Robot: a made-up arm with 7 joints. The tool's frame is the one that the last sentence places.
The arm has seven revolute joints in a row. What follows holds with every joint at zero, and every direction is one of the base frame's. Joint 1 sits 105.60 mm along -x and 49.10 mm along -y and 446.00 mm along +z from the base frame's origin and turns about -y. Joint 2 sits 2.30 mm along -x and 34.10 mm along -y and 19.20 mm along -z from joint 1 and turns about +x. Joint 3 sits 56.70 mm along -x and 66.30 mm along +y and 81.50 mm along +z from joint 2 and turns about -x. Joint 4 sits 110.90 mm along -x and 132.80 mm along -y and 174.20 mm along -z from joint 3 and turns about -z. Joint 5 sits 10.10 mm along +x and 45.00 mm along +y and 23.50 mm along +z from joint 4 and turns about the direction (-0.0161, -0.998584, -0.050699). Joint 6 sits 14.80 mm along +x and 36.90 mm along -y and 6.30 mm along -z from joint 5 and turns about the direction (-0.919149, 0.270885, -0.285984). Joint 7 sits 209.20 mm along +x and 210.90 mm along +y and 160.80 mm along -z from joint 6 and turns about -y. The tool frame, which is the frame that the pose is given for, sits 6.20 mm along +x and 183.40 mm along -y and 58.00 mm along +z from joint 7; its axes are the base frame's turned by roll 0.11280, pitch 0.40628 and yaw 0.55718 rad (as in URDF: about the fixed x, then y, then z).
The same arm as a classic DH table. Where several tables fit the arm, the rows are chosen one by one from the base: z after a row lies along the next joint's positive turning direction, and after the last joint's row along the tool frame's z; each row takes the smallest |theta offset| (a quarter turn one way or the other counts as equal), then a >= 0, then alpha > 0; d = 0 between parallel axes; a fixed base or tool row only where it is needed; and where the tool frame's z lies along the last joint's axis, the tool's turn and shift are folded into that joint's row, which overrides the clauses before.
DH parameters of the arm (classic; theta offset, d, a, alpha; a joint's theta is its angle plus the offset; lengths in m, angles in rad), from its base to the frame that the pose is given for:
base (fixed): 0 0.446 -0.1056 1.5708
joint 1: -1.5708 0.0832 0.0192 -1.5708
joint 2: -0.6829 0 -0.1051 3.1416
joint 3: 0.8879 0.1699 0.1328 1.5708
joint 4: -1.5547 0.153 0.0094 -1.5201
joint 5: -1.258 -0.0116 0.009 1.8144
joint 6: 0.045 -0.1716 0.2157 -1.8451
joint 7: 0.8627 -0.064 -0.0172 -1.6831
tool (fixed): 0.5107 0.0561 0 0

